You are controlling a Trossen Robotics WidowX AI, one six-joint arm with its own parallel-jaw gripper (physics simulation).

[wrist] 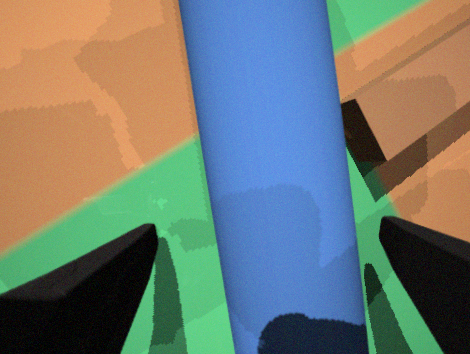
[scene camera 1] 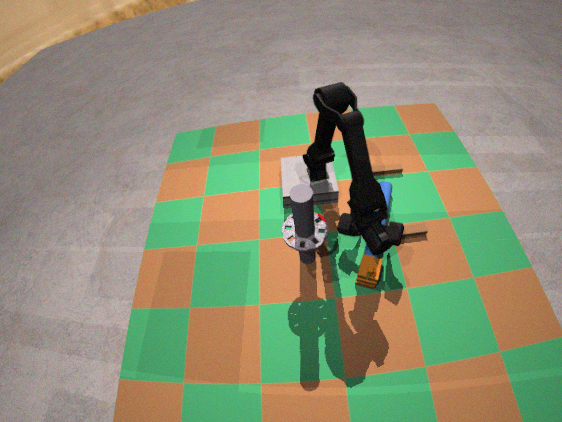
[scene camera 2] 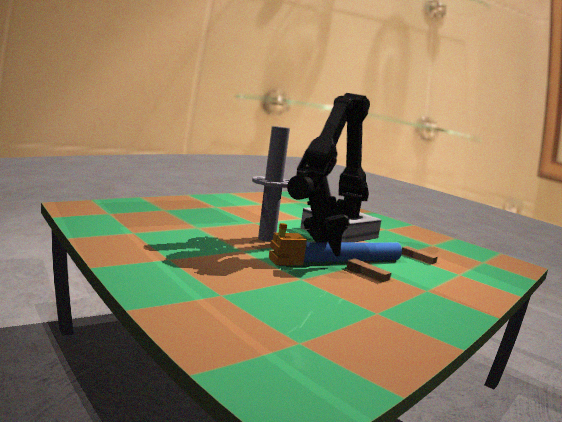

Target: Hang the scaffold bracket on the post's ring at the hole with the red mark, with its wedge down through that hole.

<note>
The pictures show: the gripper, a scaffold bracket and a dark brown bar.
The gripper is seen too in the wrist view and in scene camera 1.
</note>
